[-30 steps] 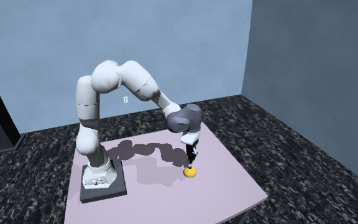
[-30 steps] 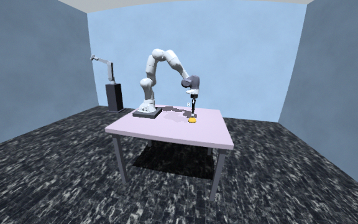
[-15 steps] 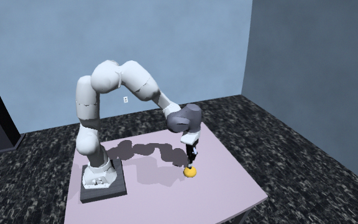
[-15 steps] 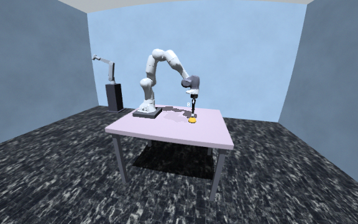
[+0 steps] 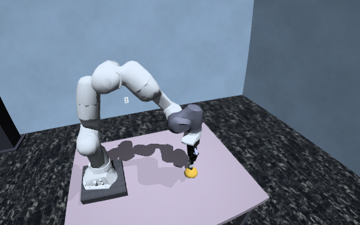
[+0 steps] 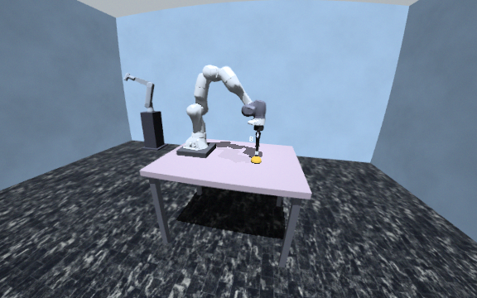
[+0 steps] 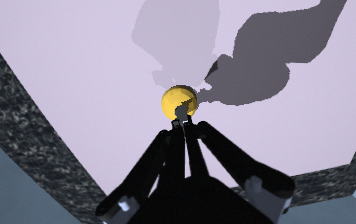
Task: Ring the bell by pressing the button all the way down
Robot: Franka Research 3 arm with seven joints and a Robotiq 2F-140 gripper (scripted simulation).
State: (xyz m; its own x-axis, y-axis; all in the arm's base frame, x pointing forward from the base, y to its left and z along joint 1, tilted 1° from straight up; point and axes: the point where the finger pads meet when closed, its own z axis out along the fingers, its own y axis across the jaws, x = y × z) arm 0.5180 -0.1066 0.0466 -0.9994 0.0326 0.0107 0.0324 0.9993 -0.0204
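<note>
Now: the dark button 10 mm to the right of my hand and 40 mm below it. Round my hand: yellow dome bell (10 mm to the right, 60 mm below).
</note>
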